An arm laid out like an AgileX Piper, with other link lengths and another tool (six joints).
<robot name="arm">
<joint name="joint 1" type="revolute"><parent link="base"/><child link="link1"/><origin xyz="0.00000 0.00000 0.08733" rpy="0.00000 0.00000 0.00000"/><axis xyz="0 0 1"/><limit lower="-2.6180" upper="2.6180"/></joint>
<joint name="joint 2" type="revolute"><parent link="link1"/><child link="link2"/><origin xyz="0.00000 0.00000 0.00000" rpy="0.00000 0.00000 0.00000"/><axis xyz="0 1 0"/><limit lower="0.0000" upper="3.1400"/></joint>
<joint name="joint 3" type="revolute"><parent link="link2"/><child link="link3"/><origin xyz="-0.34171 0.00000 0.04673" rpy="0.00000 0.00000 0.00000"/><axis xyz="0 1 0"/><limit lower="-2.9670" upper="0.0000"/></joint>
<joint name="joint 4" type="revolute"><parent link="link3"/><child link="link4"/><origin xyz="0.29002 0.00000 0.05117" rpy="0.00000 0.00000 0.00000"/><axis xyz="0.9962 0 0.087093"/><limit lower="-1.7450" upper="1.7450"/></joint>
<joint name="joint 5" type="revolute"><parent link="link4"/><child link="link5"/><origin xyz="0.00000 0.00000 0.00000" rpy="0.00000 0.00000 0.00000"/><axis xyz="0 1 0"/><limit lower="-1.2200" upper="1.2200"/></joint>
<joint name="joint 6" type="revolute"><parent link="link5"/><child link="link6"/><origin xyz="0.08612 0.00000 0.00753" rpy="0.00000 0.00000 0.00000"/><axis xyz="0.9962 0 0.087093"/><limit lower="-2.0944" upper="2.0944"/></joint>
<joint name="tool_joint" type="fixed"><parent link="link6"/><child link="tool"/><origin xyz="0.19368 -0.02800 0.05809" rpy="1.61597 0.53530 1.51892"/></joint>
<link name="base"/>
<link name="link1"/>
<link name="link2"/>
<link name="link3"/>
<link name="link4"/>
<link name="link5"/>
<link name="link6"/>
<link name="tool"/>
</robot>
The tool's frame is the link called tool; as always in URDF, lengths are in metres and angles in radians.
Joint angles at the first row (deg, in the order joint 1, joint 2, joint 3, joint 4, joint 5, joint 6):
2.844, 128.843, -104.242, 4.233, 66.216, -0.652
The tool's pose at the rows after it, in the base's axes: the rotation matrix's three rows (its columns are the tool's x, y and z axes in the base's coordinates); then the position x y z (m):
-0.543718, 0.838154, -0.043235; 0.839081, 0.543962, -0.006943; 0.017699, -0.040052, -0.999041; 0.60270, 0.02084, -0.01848
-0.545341, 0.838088, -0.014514; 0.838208, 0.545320, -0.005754; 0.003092, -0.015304, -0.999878; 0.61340, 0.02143, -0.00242
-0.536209, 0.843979, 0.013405; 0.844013, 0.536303, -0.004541; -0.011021, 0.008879, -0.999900; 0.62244, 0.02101, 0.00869
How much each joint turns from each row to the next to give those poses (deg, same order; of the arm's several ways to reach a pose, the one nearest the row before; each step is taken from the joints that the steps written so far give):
0.000, -0.001, -2.584, 0.000, 2.036, 0.000
0.000, 0.000, -2.790, -0.035, 1.146, 0.001
0.000, 0.000, -1.765, -0.097, 0.117, 0.652

